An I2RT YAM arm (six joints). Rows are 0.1 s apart.
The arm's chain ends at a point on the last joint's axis. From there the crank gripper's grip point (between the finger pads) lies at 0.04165 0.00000 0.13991 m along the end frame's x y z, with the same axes.
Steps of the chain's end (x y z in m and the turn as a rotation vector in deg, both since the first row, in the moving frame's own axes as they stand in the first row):
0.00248 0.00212 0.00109 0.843 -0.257 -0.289
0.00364 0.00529 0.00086 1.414 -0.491 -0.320
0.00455 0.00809 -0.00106 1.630 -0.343 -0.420
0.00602 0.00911 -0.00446 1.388 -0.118 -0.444
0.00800 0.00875 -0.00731 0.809 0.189 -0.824
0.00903 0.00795 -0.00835 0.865 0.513 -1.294
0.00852 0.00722 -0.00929 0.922 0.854 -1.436
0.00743 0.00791 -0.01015 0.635 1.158 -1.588
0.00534 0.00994 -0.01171 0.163 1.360 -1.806
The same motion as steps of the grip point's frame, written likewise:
0.00185 -0.00015 0.00126 0.843 -0.257 -0.289
0.00243 0.00160 0.00117 1.414 -0.491 -0.320
0.00370 0.00380 -0.00087 1.630 -0.343 -0.420
0.00572 0.00540 -0.00442 1.388 -0.118 -0.444
0.00844 0.00617 -0.00747 0.809 0.189 -0.824
0.01025 0.00489 -0.00875 0.865 0.513 -1.294
0.01056 0.00390 -0.00995 0.922 0.854 -1.436
0.01021 0.00517 -0.01104 0.635 1.158 -1.588
0.00862 0.00818 -0.01274 0.163 1.360 -1.806

